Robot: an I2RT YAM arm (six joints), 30 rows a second.
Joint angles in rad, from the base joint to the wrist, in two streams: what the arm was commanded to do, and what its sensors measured. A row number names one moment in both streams.
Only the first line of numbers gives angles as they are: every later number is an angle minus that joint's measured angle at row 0.
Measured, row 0: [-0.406, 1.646, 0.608, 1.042, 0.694, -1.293]
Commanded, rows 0 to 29: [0.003, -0.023, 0.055, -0.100, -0.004, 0.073]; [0.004, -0.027, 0.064, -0.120, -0.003, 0.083]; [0.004, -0.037, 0.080, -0.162, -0.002, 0.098]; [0.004, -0.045, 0.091, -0.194, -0.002, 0.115]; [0.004, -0.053, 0.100, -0.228, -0.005, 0.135]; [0.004, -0.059, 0.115, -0.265, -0.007, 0.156]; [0.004, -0.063, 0.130, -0.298, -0.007, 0.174]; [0.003, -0.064, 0.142, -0.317, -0.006, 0.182]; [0.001, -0.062, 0.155, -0.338, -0.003, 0.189]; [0.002, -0.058, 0.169, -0.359, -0.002, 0.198]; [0.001, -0.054, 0.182, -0.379, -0.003, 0.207]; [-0.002, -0.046, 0.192, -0.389, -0.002, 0.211]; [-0.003, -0.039, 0.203, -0.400, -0.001, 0.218]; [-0.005, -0.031, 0.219, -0.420, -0.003, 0.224]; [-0.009, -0.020, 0.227, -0.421, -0.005, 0.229]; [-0.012, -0.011, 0.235, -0.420, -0.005, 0.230]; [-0.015, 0.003, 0.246, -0.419, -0.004, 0.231]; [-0.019, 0.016, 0.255, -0.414, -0.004, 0.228]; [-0.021, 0.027, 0.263, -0.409, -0.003, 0.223]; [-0.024, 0.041, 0.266, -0.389, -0.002, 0.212]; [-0.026, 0.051, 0.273, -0.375, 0.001, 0.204]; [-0.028, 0.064, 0.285, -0.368, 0.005, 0.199]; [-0.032, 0.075, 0.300, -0.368, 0.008, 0.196]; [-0.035, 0.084, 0.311, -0.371, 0.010, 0.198]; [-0.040, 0.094, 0.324, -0.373, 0.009, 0.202]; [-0.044, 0.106, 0.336, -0.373, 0.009, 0.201]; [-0.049, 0.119, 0.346, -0.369, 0.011, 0.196]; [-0.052, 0.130, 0.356, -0.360, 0.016, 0.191]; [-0.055, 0.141, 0.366, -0.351, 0.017, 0.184]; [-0.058, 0.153, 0.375, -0.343, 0.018, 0.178]
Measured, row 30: [-0.048, 0.120, 0.334, -0.372, -0.001, 0.190]
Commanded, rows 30 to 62: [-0.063, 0.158, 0.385, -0.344, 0.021, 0.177]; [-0.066, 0.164, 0.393, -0.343, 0.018, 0.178]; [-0.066, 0.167, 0.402, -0.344, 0.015, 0.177]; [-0.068, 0.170, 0.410, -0.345, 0.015, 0.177]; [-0.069, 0.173, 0.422, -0.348, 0.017, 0.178]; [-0.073, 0.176, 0.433, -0.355, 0.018, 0.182]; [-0.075, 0.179, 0.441, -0.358, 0.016, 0.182]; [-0.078, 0.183, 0.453, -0.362, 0.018, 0.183]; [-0.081, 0.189, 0.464, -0.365, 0.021, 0.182]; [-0.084, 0.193, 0.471, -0.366, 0.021, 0.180]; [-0.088, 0.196, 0.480, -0.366, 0.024, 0.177]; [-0.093, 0.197, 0.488, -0.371, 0.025, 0.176]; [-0.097, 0.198, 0.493, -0.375, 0.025, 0.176]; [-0.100, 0.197, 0.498, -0.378, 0.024, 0.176]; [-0.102, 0.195, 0.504, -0.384, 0.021, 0.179]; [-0.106, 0.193, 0.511, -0.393, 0.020, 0.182]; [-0.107, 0.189, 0.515, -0.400, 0.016, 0.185]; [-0.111, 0.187, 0.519, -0.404, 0.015, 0.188]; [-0.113, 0.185, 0.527, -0.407, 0.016, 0.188]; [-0.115, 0.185, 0.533, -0.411, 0.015, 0.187]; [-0.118, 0.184, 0.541, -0.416, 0.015, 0.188]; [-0.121, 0.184, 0.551, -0.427, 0.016, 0.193]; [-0.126, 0.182, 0.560, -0.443, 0.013, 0.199]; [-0.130, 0.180, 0.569, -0.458, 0.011, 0.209]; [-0.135, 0.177, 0.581, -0.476, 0.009, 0.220]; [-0.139, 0.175, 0.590, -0.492, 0.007, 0.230]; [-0.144, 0.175, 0.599, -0.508, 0.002, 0.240]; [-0.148, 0.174, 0.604, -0.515, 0.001, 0.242]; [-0.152, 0.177, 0.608, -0.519, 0.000, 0.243]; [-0.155, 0.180, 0.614, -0.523, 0.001, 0.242]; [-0.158, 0.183, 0.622, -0.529, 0.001, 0.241]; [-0.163, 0.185, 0.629, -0.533, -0.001, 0.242]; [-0.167, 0.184, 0.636, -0.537, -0.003, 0.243]
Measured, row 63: [-0.152, 0.202, 0.595, -0.533, -0.007, 0.220]
